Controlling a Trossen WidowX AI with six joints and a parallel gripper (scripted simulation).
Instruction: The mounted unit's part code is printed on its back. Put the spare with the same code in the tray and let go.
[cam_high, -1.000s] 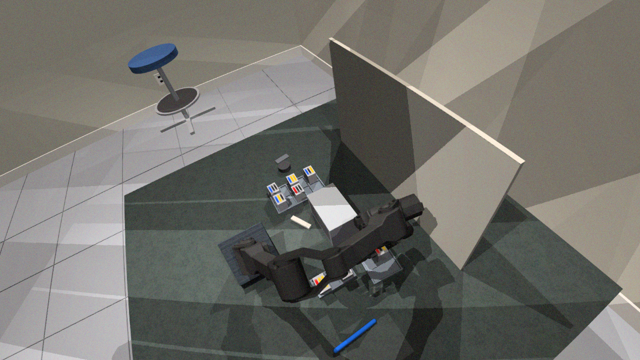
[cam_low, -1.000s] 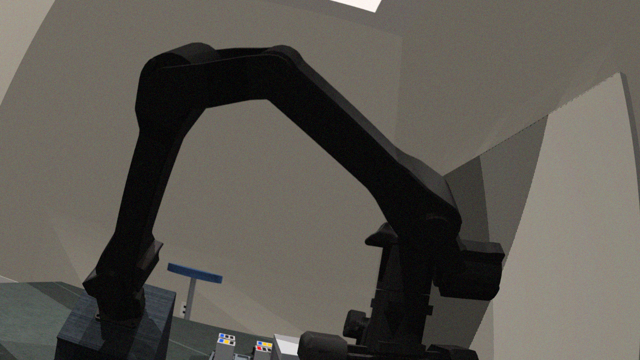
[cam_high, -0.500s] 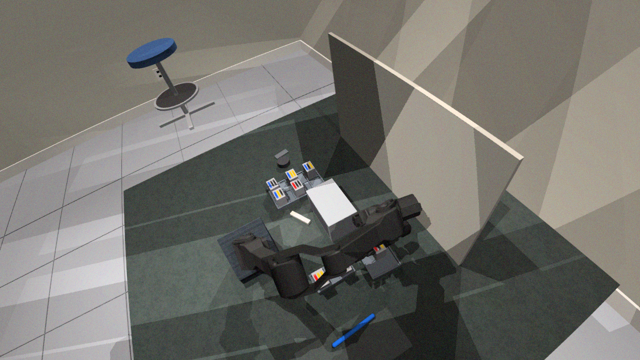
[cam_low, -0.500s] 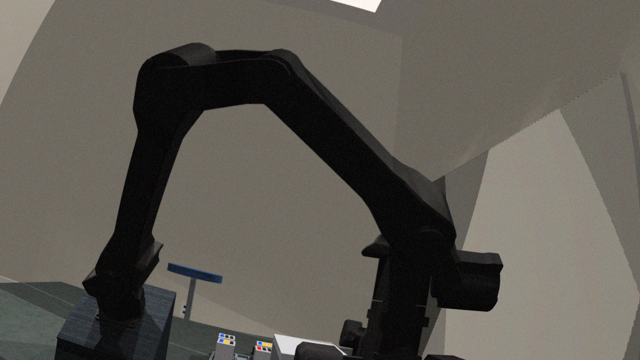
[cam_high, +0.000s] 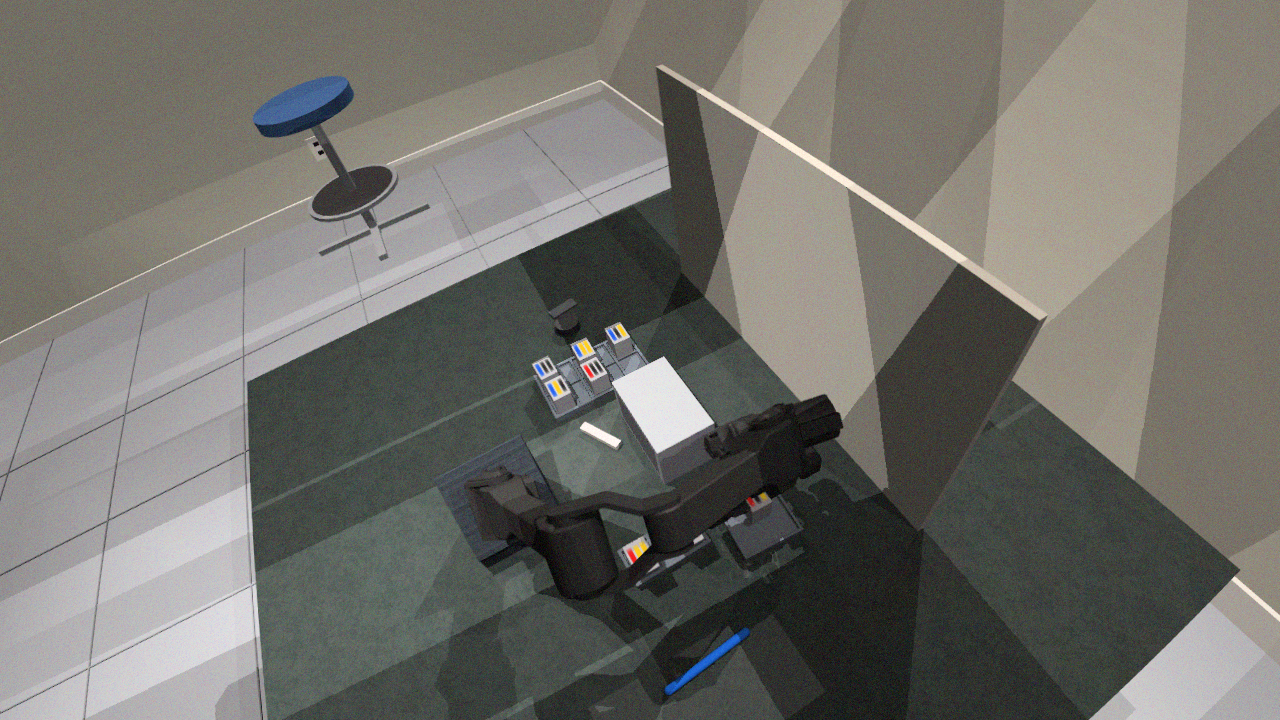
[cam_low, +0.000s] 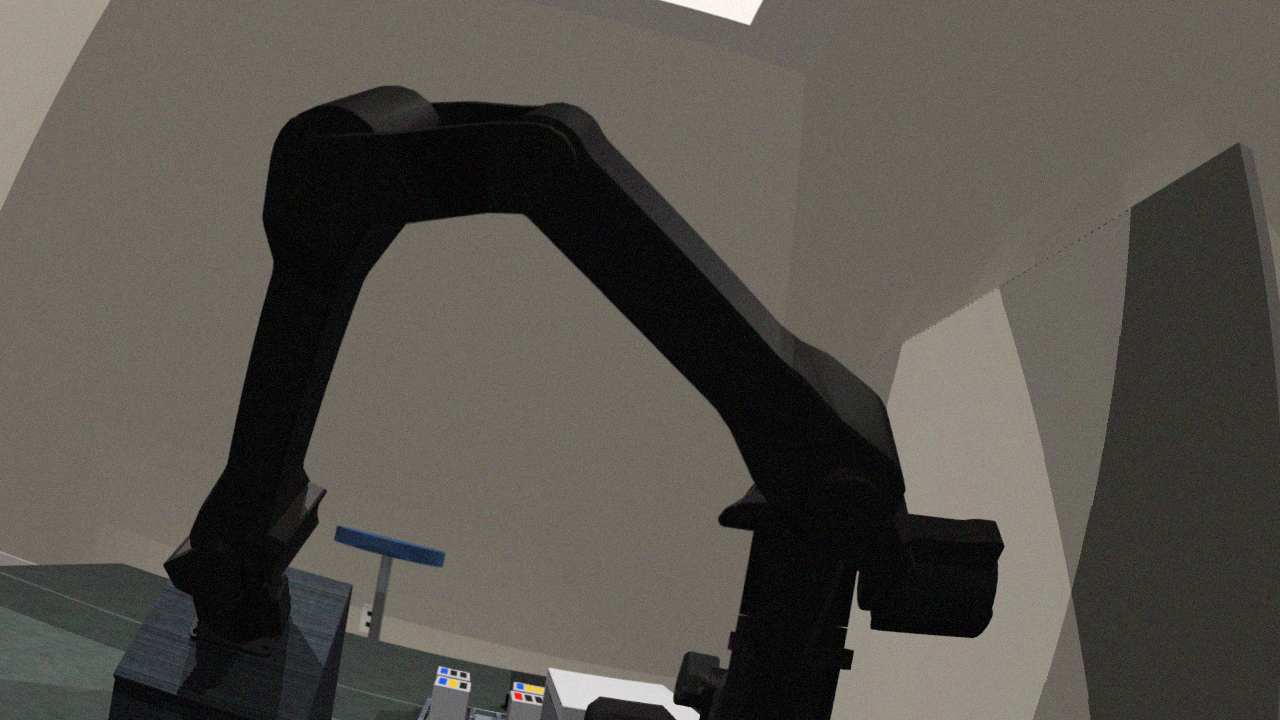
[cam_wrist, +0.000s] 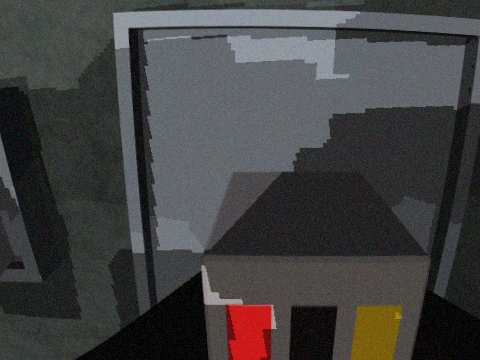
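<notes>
The grey tray is 20 mm below my gripper tip. Round my gripper tip: wall panel (200 mm ahead, 180 mm to the left, 200 mm above); then mounted unit (30 mm behind, 210 mm to the left, 30 mm above); then blue pen (180 mm behind, 140 mm to the right, 20 mm below).
</notes>
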